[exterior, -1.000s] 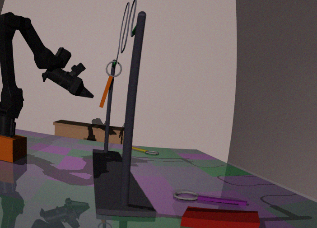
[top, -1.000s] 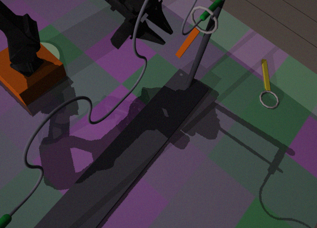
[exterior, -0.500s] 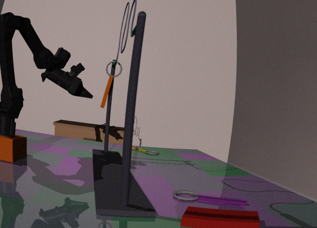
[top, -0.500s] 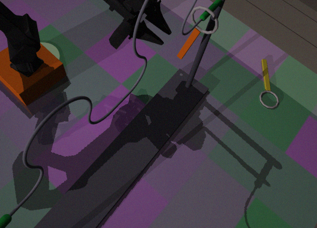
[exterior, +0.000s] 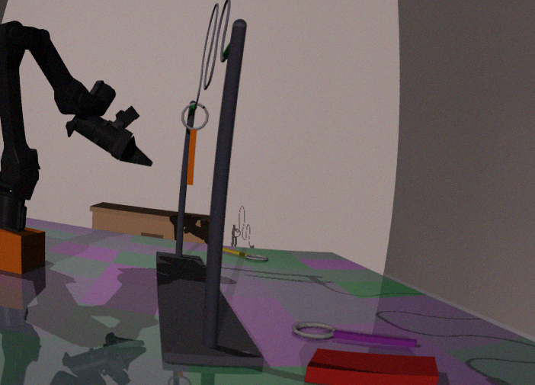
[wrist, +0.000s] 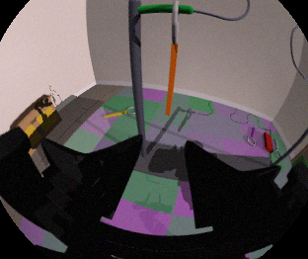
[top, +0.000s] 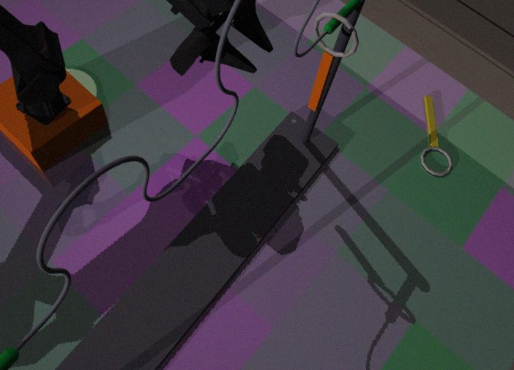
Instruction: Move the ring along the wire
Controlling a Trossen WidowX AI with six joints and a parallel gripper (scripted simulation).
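Right now the orange-handled ring is 80 mm ahead of my gripper tip, 70 mm above it and 10 mm to the right of it. The rest, counted from my gripper tip: red block: 650 mm to the right, 210 mm below, 160 mm ahead; purple-handled ring: 510 mm to the right, 220 mm below, 200 mm ahead; yellow-handled ring: 310 mm ahead, 220 mm below, 190 mm to the left.
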